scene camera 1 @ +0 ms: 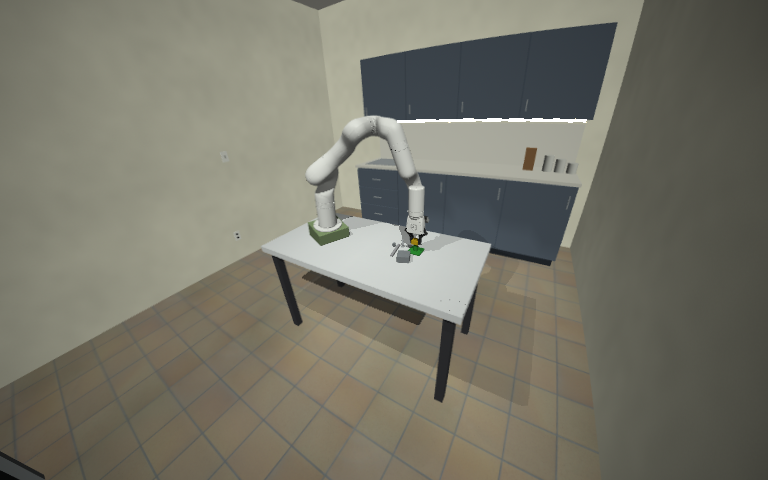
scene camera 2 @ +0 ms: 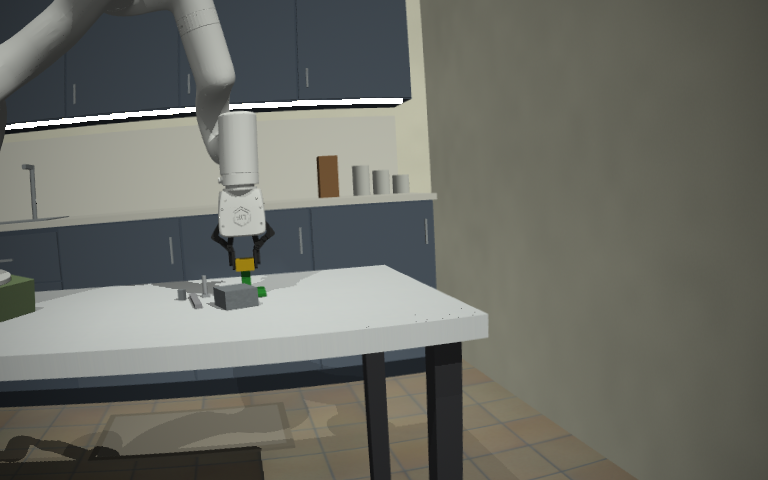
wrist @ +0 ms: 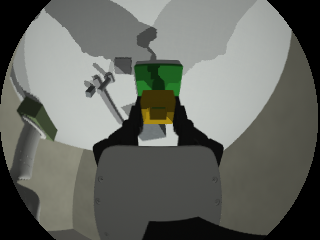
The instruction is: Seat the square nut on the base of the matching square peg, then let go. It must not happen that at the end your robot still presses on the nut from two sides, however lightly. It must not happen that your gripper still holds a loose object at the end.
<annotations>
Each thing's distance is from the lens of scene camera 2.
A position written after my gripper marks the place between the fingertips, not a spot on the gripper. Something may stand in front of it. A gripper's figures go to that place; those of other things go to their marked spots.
my gripper (scene camera 2: 245,268): 127 cm
grey block (scene camera 2: 230,297): 113 cm
</annotations>
